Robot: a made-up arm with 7 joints.
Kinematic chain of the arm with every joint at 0, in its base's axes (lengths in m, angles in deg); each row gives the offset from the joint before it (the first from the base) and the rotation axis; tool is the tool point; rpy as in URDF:
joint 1: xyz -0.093 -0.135 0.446 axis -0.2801 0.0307 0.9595
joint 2: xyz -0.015 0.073 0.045 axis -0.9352 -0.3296 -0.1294
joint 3: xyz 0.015 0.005 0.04 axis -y
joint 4: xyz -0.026 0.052 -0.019 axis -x
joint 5: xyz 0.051 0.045 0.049 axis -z
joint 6: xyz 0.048 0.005 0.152 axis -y
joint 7: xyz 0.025 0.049 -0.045 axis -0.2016 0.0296 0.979
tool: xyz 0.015 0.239 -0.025 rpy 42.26 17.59 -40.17
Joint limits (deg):
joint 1: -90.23..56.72
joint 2: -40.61..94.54
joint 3: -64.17..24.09
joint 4: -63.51..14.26
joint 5: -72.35..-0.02
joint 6: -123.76..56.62
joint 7: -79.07..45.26
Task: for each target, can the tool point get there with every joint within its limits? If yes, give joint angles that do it. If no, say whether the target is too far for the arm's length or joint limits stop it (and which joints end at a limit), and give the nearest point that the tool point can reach.
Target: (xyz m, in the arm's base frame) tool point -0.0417 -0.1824 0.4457
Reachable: no: joint limits stop it (at a limit: joint 1, joint 3, joint 4, joint 5, joint 7) | nearest point -0.0654 -0.1480 0.4115 | short by 0.054 m
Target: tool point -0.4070 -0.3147 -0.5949
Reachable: no: too far | nearest point -0.2944 -0.1124 -0.0313 | short by 0.609 m
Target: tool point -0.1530 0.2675 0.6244
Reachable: yes | joints 11.39 6.69 -47.70 -12.53 -29.04 23.94 34.16
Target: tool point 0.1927 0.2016 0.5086
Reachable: yes | joints -60.08 40.41 -8.74 0.95 -51.67 -45.42 -5.16
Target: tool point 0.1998 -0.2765 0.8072
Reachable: yes | joints -66.84 -19.05 -17.82 -30.70 -10.36 -28.67 -26.52
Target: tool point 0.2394 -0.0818 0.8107
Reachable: yes | joints -51.64 -4.06 -38.26 -26.82 -19.71 -14.29 0.42
